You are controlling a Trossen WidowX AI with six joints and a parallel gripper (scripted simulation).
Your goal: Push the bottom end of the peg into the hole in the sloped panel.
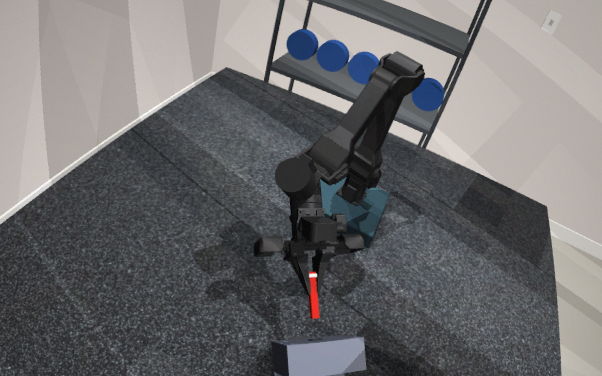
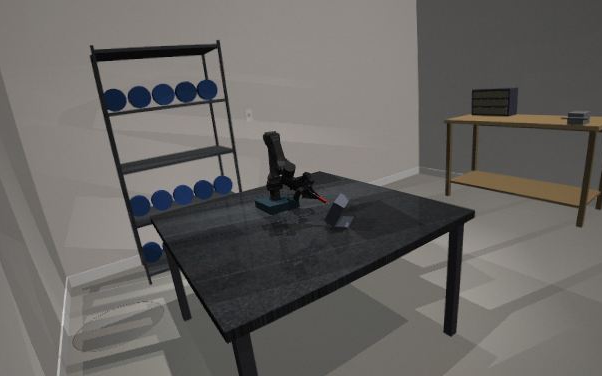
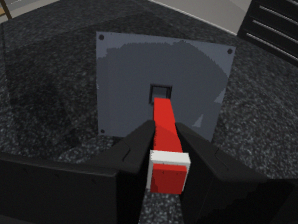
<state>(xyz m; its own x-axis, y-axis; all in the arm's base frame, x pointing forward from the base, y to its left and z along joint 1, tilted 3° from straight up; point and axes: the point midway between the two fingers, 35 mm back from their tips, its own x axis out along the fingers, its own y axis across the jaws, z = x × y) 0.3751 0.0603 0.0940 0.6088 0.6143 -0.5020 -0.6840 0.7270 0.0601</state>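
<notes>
My gripper tip is 70 mm short of the grey sloped panel, 60 mm to the right of it and 60 mm above it. Round my gripper tip: red peg: 10 mm to the right, 10 mm behind, 10 mm above.
</notes>
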